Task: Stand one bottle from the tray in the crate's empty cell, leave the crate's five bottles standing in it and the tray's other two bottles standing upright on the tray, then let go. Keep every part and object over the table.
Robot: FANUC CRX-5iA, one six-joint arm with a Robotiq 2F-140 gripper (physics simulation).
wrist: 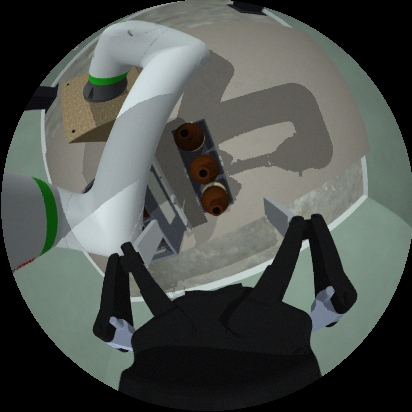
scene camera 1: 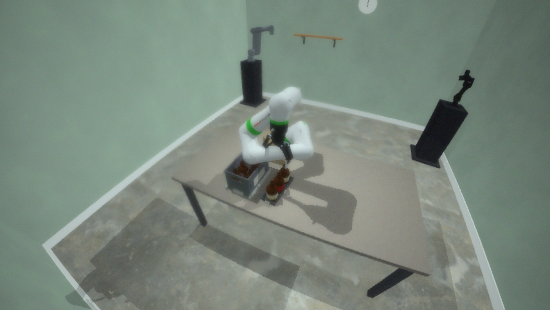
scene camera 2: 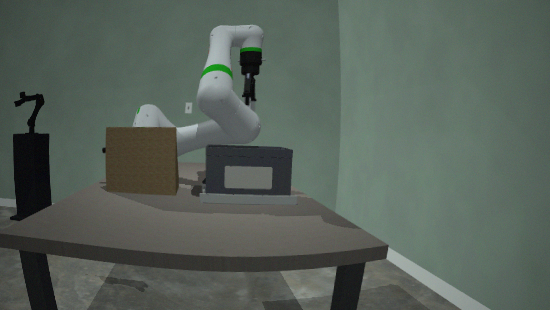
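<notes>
Three brown bottles stand upright in a row on the dark tray: a near one, a red-labelled middle one and a far one. The grey crate stands beside the tray, with brown bottles partly showing inside. The arm hides much of its inside in the wrist view; I cannot tell which cell is empty. My gripper is wide open and empty, pointing down, above the level of the crate's top.
A pale strip runs along the crate's foot. A wooden box stands on the table near the arm's base. The white arm link passes low over the crate. The table's front edge is near crate and tray.
</notes>
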